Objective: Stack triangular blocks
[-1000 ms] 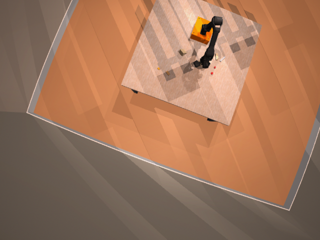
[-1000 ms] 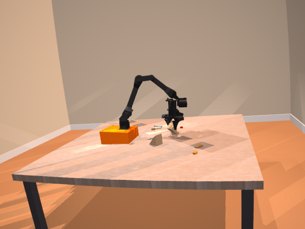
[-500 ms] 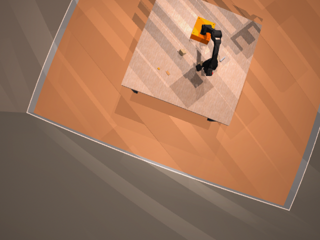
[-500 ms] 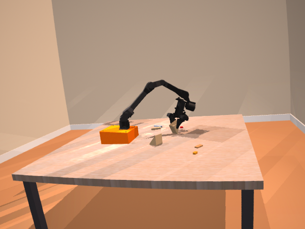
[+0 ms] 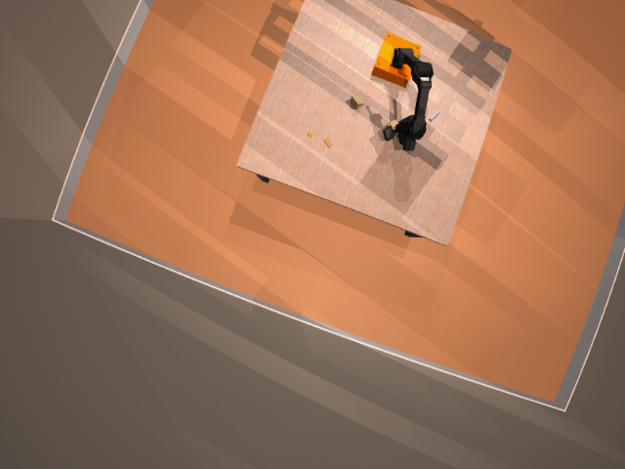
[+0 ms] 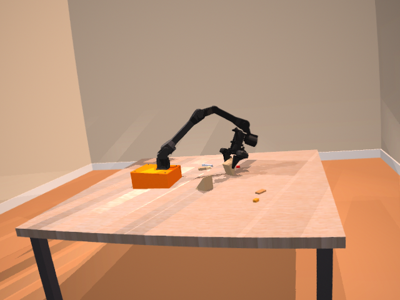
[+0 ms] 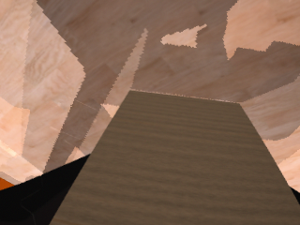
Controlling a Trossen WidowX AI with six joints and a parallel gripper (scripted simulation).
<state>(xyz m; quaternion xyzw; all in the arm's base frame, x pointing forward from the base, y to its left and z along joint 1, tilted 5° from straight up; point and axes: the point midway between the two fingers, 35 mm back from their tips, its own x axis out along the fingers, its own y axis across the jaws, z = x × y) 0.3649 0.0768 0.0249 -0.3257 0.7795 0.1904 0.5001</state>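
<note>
The triangular block is 10 mm above my gripper tip. Also, from my gripper tip: orange cube 150 mm ahead, 430 mm to the right, 40 mm below; then tan bar 170 mm behind, 160 mm to the left, 30 mm below; then grey bar 160 mm behind, 240 mm to the left, 40 mm below.
</note>
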